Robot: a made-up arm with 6 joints. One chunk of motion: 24 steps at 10 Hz.
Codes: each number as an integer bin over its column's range. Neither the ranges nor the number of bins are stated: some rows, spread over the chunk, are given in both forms.
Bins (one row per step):
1: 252 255 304 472 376 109
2: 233 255 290 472 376 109
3: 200 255 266 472 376 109
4: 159 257 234 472 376 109
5: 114 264 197 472 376 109
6: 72 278 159 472 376 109
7: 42 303 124 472 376 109
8: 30 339 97 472 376 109
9: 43 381 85 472 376 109
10: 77 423 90 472 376 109
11: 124 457 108 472 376 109
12: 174 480 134 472 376 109
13: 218 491 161 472 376 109
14: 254 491 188 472 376 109
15: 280 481 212 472 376 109
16: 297 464 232 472 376 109
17: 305 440 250 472 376 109
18: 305 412 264 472 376 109
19: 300 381 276 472 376 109
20: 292 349 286 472 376 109
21: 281 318 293 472 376 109
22: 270 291 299 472 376 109
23: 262 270 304 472 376 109
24: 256 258 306 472 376 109
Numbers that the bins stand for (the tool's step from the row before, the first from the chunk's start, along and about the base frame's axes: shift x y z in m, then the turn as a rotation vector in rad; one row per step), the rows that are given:
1: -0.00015 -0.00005 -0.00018 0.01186 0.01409 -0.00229
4: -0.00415 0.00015 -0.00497 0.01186 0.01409 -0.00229
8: -0.00971 0.00850 -0.01436 0.01186 0.01409 -0.00229
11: -0.00566 0.02050 -0.01360 0.01186 0.01409 -0.00229
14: -0.00006 0.02396 -0.00812 0.01186 0.01409 -0.00229
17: 0.00213 0.01877 -0.00388 0.01186 0.01409 -0.00229
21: 0.00110 0.00636 -0.00093 0.01186 0.01409 -0.00229
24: 0.00002 0.00025 -0.00004 0.01186 0.01409 -0.00229
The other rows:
2: -0.00097 -0.00005 -0.00114 0.01186 0.01409 -0.00229
3: -0.00239 -0.00005 -0.00278 0.01186 0.01409 -0.00229
5: -0.00609 0.00086 -0.00751 0.01186 0.01409 -0.00229
6: -0.00790 0.00229 -0.01011 0.01186 0.01409 -0.00229
7: -0.00919 0.00483 -0.01251 0.01186 0.01409 -0.00229
9: -0.00915 0.01277 -0.01518 0.01186 0.01409 -0.00229
10: -0.00768 0.01705 -0.01484 0.01186 0.01409 -0.00229
12: -0.00351 0.02285 -0.01182 0.01186 0.01409 -0.00229
13: -0.00161 0.02396 -0.00997 0.01186 0.01409 -0.00229
15: 0.00105 0.02295 -0.00648 0.01186 0.01409 -0.00229
16: 0.00179 0.02122 -0.00511 0.01186 0.01409 -0.00229
18: 0.00213 0.01593 -0.00292 0.01186 0.01409 -0.00229
19: 0.00192 0.01277 -0.00210 0.01186 0.01409 -0.00229
20: 0.00157 0.00951 -0.00141 0.01186 0.01409 -0.00229
22: 0.00062 0.00361 -0.00052 0.01186 0.01409 -0.00229
23: 0.00028 0.00148 -0.00018 0.01186 0.01409 -0.00229

